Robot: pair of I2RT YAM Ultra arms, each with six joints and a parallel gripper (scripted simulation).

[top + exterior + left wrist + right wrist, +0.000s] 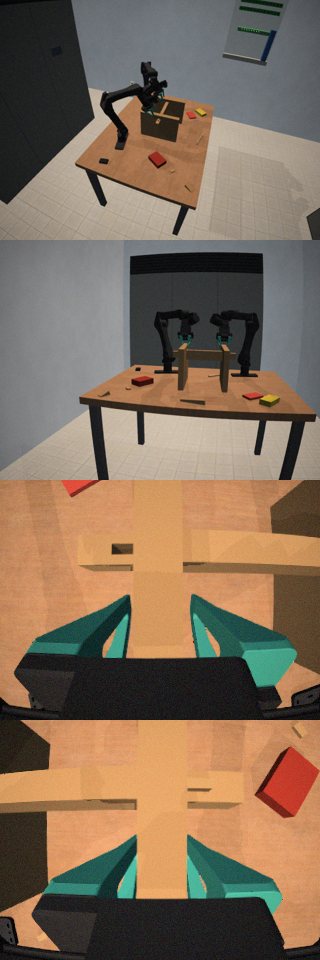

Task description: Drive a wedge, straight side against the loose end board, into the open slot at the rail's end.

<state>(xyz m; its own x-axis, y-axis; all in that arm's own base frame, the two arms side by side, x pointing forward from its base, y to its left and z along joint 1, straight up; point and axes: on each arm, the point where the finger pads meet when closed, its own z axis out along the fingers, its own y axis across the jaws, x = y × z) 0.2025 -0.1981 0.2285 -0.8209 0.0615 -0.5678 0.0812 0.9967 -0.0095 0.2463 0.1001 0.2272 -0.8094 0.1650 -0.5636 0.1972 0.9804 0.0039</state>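
My left gripper is now 120 mm to the left of the rail, 50 mm short of it and 40 mm above it. The rest, counted from my left hand: chip 550 mm to the right, 250 mm ahead, 220 mm below; black block 640 mm to the right, 250 mm behind, 220 mm below; flat red block 270 mm ahead, 220 mm below, 160 mm to the left.
The rail is 5 cm ahead of my right hand, 13 cm to the left of it and 4 cm below it. Round my right hand: chip 25 cm ahead, 30 cm to the right, 22 cm below; black block 25 cm behind, 39 cm to the right, 22 cm below; flat red block 27 cm ahead, 41 cm to the left, 22 cm below.
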